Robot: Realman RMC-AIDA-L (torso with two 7-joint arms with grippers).
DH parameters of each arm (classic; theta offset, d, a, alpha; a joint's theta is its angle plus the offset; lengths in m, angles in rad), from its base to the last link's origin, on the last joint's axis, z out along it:
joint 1: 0 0.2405 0 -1.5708
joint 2: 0 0 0 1.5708
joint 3: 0 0.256 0 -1.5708
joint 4: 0 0 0 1.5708
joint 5: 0 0.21 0 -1.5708
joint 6: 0 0 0 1.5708
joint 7: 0 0.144 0 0
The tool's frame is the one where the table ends.
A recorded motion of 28 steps. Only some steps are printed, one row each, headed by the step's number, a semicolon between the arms.
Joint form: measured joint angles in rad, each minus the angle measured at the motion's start. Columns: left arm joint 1, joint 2, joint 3, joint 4, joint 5, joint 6, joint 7; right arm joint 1, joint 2, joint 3, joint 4, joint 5, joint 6, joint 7.
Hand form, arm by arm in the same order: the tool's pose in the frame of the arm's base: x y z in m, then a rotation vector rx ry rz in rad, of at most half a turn. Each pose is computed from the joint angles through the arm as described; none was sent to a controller.
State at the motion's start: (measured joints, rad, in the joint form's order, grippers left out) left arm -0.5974 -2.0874 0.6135 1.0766 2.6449 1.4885 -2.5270; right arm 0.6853 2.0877 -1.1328 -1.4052 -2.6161 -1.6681 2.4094
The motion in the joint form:
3: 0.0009 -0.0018 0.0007 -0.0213 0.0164 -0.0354 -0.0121; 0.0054 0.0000 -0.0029 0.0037 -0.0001 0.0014 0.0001
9: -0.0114 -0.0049 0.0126 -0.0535 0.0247 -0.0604 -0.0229; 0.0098 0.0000 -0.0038 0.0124 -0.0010 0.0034 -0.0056
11: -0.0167 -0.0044 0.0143 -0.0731 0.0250 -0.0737 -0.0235; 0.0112 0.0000 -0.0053 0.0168 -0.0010 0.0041 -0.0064
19: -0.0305 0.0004 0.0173 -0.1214 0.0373 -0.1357 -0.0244; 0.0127 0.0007 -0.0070 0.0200 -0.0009 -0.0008 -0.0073
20: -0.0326 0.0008 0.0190 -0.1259 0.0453 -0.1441 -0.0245; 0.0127 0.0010 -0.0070 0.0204 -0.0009 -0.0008 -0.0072
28: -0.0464 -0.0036 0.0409 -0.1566 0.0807 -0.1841 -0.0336; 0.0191 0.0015 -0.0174 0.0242 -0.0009 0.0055 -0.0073
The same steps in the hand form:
3: -0.2992 0.3624 0.0662 -2.0294 -1.6815 -0.0715; 0.1595 0.3741 0.0438 -2.6064 0.8157 -0.3624
9: -0.2985 0.3654 0.0581 -2.0298 -1.6932 -0.0599; 0.1594 0.3747 0.0425 -2.6121 0.8103 -0.3672
11: -0.2990 0.3667 0.0546 -2.0298 -1.6992 -0.0595; 0.1595 0.3748 0.0417 -2.6148 0.8105 -0.3700
19: -0.3034 0.3729 0.0498 -2.0044 -1.6894 -0.0527; 0.1595 0.3741 0.0405 -2.6215 0.8121 -0.3762
20: -0.3043 0.3736 0.0495 -2.0006 -1.6842 -0.0430; 0.1595 0.3741 0.0404 -2.6218 0.8127 -0.3761
28: -0.3057 0.3767 0.0415 -1.9969 -1.6685 0.0089; 0.1567 0.3751 0.0382 -2.6272 0.7963 -0.3805

